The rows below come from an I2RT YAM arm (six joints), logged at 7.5 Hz.
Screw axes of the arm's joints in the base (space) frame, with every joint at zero. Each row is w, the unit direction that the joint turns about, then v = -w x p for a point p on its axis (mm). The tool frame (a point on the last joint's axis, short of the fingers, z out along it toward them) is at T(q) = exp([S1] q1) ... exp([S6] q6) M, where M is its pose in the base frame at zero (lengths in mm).
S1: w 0 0 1 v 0.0 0.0 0.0
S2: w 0 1 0 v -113.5 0.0 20.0
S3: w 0 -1 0 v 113.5 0.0 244.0
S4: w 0 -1 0 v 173.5 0.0 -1.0
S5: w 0 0 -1 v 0.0 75.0 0.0
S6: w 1 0 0 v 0.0 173.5 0.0
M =
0 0 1 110.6
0 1 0 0.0
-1 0 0 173.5
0 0 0 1
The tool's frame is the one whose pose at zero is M.
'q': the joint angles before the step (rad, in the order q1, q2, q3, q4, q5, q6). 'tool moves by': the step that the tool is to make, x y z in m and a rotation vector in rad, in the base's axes. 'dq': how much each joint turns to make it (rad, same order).
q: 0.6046 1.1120 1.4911 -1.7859 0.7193 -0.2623
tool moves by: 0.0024 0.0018 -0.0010 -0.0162 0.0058 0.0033
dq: 0.0030 0.0109 -0.0002 -0.0012 0.0098 -0.0025
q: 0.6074 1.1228 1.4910 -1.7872 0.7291 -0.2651
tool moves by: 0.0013 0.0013 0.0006 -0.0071 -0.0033 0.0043
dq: 0.0041 0.0064 0.0050 0.0014 0.0076 -0.0019
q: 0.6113 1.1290 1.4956 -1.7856 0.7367 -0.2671
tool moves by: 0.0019 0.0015 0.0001 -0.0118 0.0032 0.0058
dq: 0.0025 0.0092 0.0043 -0.0004 0.0072 -0.0060
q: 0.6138 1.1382 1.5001 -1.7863 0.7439 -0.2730
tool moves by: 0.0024 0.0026 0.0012 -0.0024 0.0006 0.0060
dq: 0.0058 0.0136 0.0122 0.0000 0.0016 -0.0006
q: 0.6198 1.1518 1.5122 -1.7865 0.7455 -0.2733
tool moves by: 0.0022 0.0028 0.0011 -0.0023 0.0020 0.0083
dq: 0.0073 0.0134 0.0119 -0.0005 0.0006 -0.0014
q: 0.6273 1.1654 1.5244 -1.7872 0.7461 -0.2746
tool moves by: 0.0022 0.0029 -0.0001 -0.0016 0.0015 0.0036
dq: 0.0076 0.0123 0.0061 0.0005 0.0010 0.0054
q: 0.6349 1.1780 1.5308 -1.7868 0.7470 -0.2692
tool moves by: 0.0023 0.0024 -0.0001 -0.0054 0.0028 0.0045
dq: 0.0044 0.0116 0.0056 0.0009 0.0026 -0.0006
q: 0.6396 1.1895 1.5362 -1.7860 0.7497 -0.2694
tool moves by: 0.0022 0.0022 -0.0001 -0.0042 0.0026 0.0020
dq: 0.0034 0.0114 0.0058 -0.0001 0.0020 0.0016
